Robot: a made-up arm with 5 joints. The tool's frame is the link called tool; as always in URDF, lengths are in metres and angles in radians. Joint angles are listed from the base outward.
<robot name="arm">
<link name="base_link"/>
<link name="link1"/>
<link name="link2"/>
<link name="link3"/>
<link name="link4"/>
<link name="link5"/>
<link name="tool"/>
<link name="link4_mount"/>
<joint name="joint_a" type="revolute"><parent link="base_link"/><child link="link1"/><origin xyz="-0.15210 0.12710 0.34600"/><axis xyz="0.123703 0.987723 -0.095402"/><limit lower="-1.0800" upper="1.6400"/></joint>
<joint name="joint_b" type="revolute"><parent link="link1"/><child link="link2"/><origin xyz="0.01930 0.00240 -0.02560"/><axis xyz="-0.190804 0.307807 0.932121"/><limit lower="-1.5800" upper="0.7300"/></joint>
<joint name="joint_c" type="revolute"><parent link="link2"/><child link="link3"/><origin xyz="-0.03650 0.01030 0.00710"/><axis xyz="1 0 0"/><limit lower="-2.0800" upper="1.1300"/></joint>
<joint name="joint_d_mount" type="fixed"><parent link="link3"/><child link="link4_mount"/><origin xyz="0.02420 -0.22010 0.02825"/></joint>
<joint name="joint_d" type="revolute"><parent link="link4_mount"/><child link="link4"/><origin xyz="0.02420 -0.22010 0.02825"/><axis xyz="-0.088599 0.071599 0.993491"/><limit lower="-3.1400" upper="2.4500"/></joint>
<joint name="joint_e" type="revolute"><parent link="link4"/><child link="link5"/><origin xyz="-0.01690 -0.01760 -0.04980"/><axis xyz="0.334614 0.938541 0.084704"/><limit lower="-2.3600" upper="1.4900"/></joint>
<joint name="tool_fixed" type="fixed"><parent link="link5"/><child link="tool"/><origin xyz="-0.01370 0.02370 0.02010" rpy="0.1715 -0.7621 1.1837"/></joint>
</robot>
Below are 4 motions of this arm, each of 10 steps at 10 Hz.
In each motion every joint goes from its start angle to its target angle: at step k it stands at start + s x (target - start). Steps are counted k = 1, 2, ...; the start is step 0. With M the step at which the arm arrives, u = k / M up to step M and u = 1 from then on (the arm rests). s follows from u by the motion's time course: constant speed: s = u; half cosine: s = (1 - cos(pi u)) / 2; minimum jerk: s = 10 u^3 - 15 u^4 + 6 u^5.
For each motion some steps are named. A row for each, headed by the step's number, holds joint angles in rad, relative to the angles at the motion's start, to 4 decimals.
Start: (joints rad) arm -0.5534 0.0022 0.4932 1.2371 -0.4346
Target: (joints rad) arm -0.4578 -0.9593 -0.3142 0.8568 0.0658
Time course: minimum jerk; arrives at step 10
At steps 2, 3, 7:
2: 0.0055 -0.0557 -0.0468 -0.0220 0.0290
3: 0.0156 -0.1568 -0.1317 -0.0620 0.0816
7: 0.0800 -0.8047 -0.6757 -0.3183 0.4188

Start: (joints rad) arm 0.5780 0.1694 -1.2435 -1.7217 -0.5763
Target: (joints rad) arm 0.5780 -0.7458 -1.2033 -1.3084 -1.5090
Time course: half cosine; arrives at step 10
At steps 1, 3, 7, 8, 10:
1: 0.0000 -0.0224 0.0010 0.0101 -0.0228
3: 0.0000 -0.1886 0.0083 0.0852 -0.1922
7: 0.0000 -0.7266 0.0319 0.3281 -0.7405
8: 0.0000 -0.8278 0.0364 0.3738 -0.8436
10: 0.0000 -0.9152 0.0402 0.4133 -0.9327

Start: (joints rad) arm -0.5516 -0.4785 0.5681 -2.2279 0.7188
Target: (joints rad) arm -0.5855 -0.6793 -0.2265 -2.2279 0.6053
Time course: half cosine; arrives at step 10
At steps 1, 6, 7, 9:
1: -0.0008 -0.0049 -0.0194 0.0000 -0.0028
6: -0.0222 -0.1314 -0.5201 0.0000 -0.0743
7: -0.0269 -0.1594 -0.6308 0.0000 -0.0901
9: -0.0331 -0.1959 -0.7752 0.0000 -0.1107

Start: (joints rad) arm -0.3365 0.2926 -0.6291 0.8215 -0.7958
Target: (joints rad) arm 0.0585 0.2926 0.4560 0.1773 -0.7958
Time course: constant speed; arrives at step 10
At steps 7, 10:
7: 0.2765 0.0000 0.7596 -0.4509 0.0000
10: 0.3950 0.0000 1.0851 -0.6442 0.0000

